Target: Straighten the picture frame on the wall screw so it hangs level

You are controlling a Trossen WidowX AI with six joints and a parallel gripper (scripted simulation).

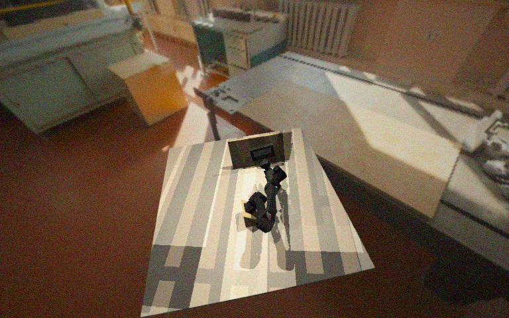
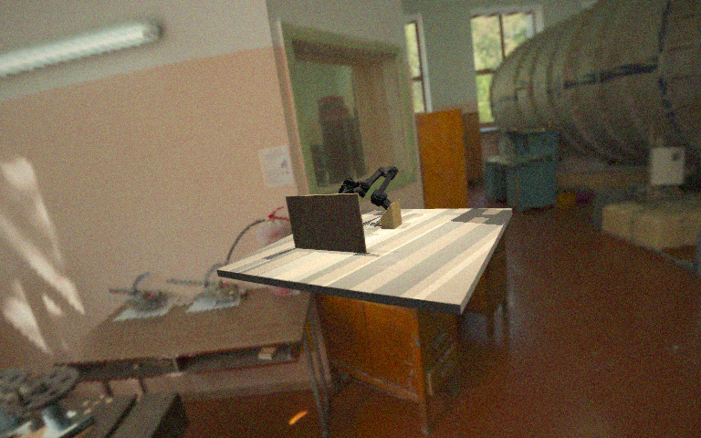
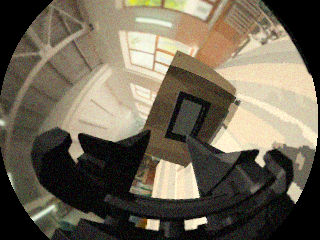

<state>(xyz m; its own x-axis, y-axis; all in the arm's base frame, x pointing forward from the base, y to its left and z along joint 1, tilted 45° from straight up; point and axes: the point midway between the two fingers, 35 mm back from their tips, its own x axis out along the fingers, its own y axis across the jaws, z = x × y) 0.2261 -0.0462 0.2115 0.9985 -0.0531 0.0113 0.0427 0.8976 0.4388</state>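
My gripper tip is 180 mm short of the black picture frame, 80 mm above it and 10 mm to the left of it. The rest, counted from my gripper tip: tan wall board (190 mm ahead, 90 mm below, 10 mm to the right).
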